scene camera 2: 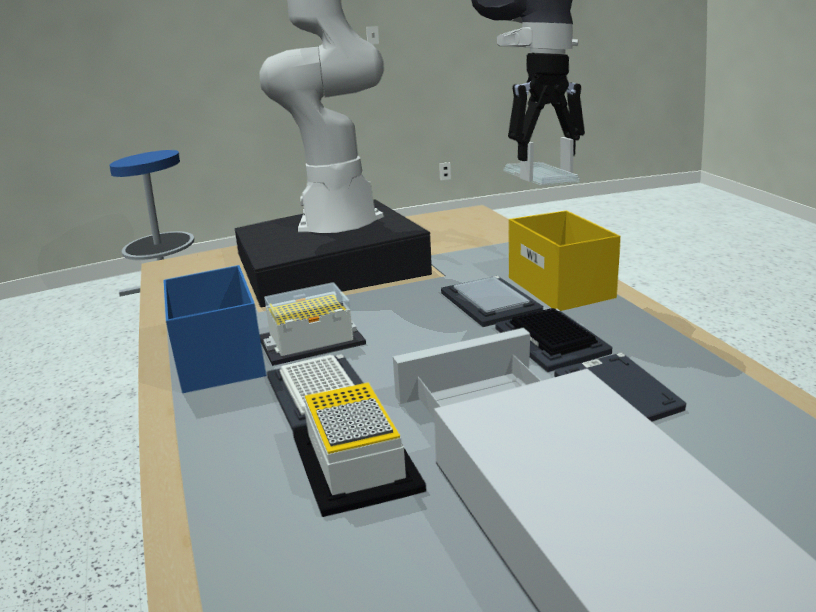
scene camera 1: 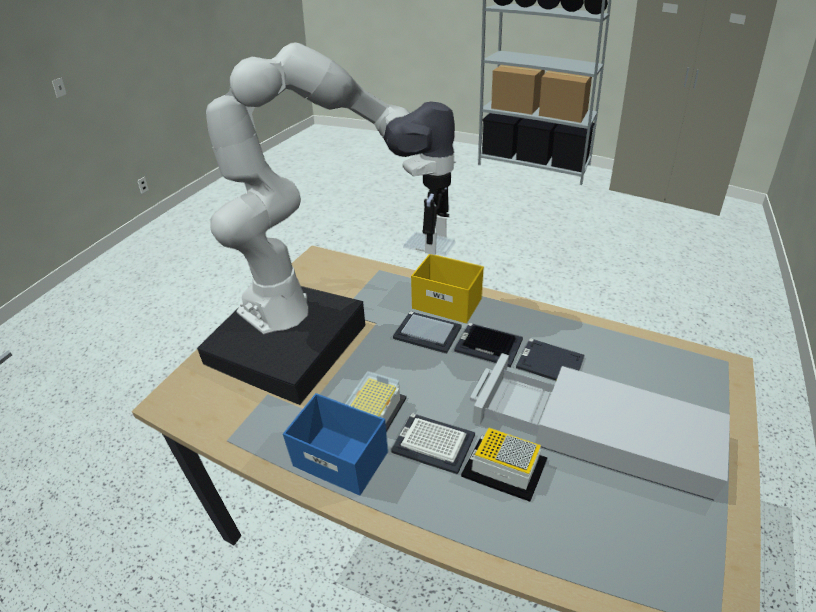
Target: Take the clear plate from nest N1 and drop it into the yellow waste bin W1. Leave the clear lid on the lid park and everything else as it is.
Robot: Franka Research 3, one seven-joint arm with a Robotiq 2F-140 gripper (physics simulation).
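Note:
My gripper (scene camera 1: 436, 237) (scene camera 2: 547, 163) is shut on the clear plate (scene camera 1: 415, 243) (scene camera 2: 551, 173), which hangs roughly level between the pale fingertips. It is higher than the yellow bin W1 (scene camera 1: 445, 299) (scene camera 2: 589, 270), with a gap between plate and rim in both views. Whether it is squarely over the opening is hard to tell. A bare dark nest (scene camera 1: 549, 359) (scene camera 2: 636, 387), seemingly N1, stands right of the black plate's nest; its label is too small to read. The clear lid (scene camera 1: 428, 328) (scene camera 2: 491, 294) lies flat on the dark park beside W1.
A black plate (scene camera 1: 489, 341) (scene camera 2: 552, 329), blue bin W2 (scene camera 1: 336, 444) (scene camera 2: 214, 335), yellow tip box (scene camera 1: 374, 397) (scene camera 2: 309, 326), white plate (scene camera 1: 433, 438) (scene camera 2: 316, 378) and yellow-topped rack (scene camera 1: 506, 457) (scene camera 2: 355, 434) stand on the table. A grey box (scene camera 1: 639, 421) (scene camera 2: 593, 474) has its drawer open.

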